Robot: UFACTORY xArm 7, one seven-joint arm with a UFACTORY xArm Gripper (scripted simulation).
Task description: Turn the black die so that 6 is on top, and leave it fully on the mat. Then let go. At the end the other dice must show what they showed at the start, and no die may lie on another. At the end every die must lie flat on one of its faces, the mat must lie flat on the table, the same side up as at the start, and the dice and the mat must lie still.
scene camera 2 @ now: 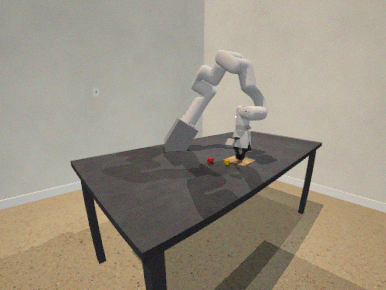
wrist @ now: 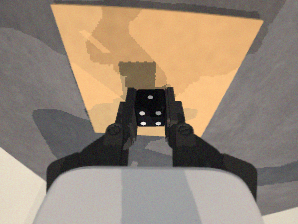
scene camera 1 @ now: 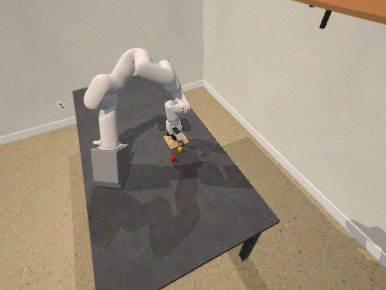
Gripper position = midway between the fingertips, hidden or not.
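Observation:
From the wrist you can see a black die (wrist: 150, 106) and my gripper (wrist: 151, 99), and there's a mat (wrist: 198, 55) too.

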